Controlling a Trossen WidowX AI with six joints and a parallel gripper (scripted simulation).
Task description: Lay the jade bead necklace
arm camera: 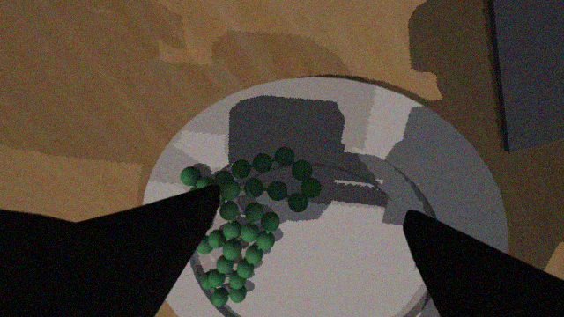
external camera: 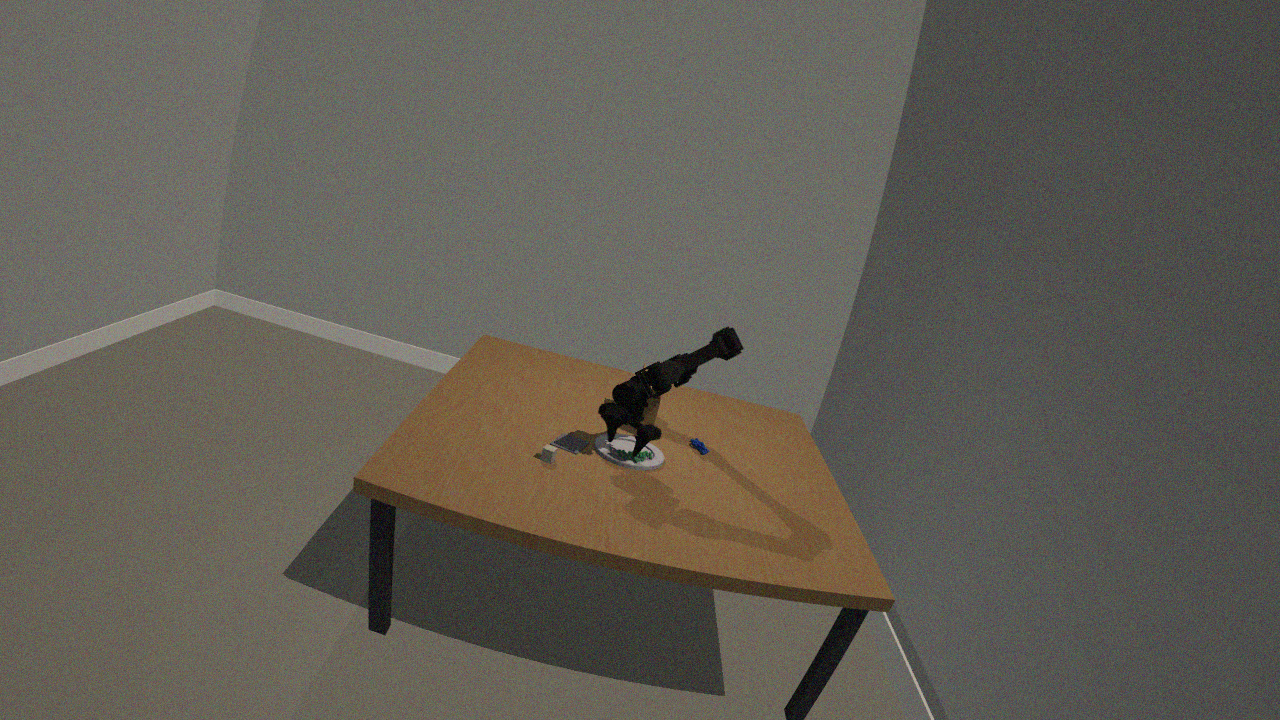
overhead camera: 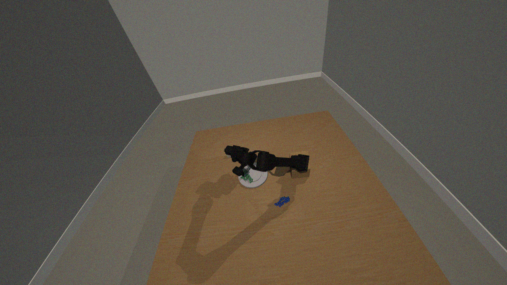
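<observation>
The round bead board is 3 cm behind my gripper tip, 2 cm to the left of it and 1 cm below it. From my gripper tip the other things lie so: pale block 15 cm ahead, 18 cm to the right; then flat grey plate 1 cm ahead, 14 cm to the right, 2 cm below.
</observation>
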